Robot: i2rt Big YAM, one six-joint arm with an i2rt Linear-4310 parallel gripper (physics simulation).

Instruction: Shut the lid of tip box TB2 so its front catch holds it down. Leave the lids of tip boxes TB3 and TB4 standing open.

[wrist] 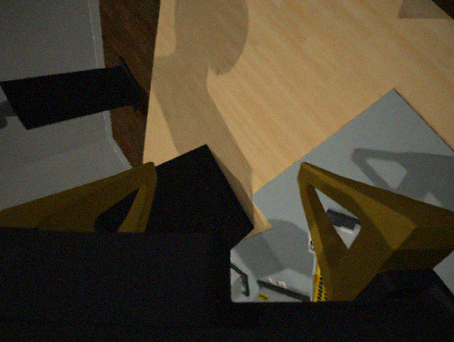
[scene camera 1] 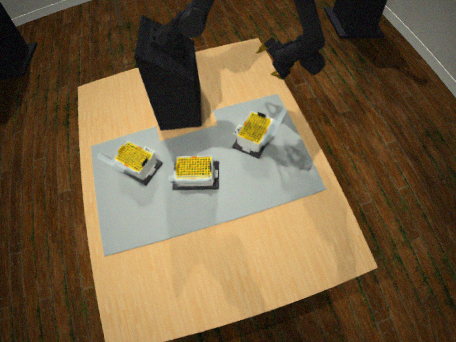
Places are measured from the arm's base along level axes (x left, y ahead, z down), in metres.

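Where they show: gripper, fingertip midpoint: (wrist: 227, 170) (scene camera 1: 264, 62); arm's base, origin of the base link: (scene camera 1: 165, 42).
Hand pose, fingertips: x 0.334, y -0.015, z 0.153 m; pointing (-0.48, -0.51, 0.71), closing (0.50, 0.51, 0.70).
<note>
Things, the pixels of their centre, and the offset from my fingertips. "*": a spot on its surface instead. Level surfaces: height alone.
- left box, body centre: (scene camera 1: 132, 155) dx -0.497, dy +0.276, dz +0.099 m
- clear lid, surface spot: (scene camera 1: 106, 159) * dx -0.561, dy +0.329, dz +0.019 m
- right box, body centre: (scene camera 1: 255, 126) dx -0.065, dy +0.213, dz +0.099 m
- middle box, body centre: (scene camera 1: 193, 166) dx -0.288, dy +0.347, dz +0.099 m
- grey mat, its level: dz +0.164 m
- wooden table, its level: dz +0.167 m
Three white tip boxes with yellow tip racks stand on the grey mat; their names are unreadable, so I cannot tell which is TB2, TB3 or TB4. The left box (scene camera 1: 135, 160) has a clear lid (scene camera 1: 106, 159) standing open on its left side. The right box (scene camera 1: 254, 132) has a clear lid (scene camera 1: 278, 122) standing open on its right side. The middle box (scene camera 1: 194, 172) shows no clearly raised lid; its lid state is unclear. My gripper (scene camera 1: 268, 61) (wrist: 227, 170) is open and empty, high above the table's back right, behind the right box. In the wrist view, box parts are mostly hidden behind a finger and the gripper body.
The grey mat (scene camera 1: 135, 220) (wrist: 380, 125) lies on the wooden table (scene camera 1: 225, 270) (wrist: 290, 75). The black arm pedestal (scene camera 1: 172, 85) (wrist: 200, 195) stands at the table's back, behind the middle box. Other dark stands (scene camera 1: 357, 17) (wrist: 75, 95) are beyond the table edges.
</note>
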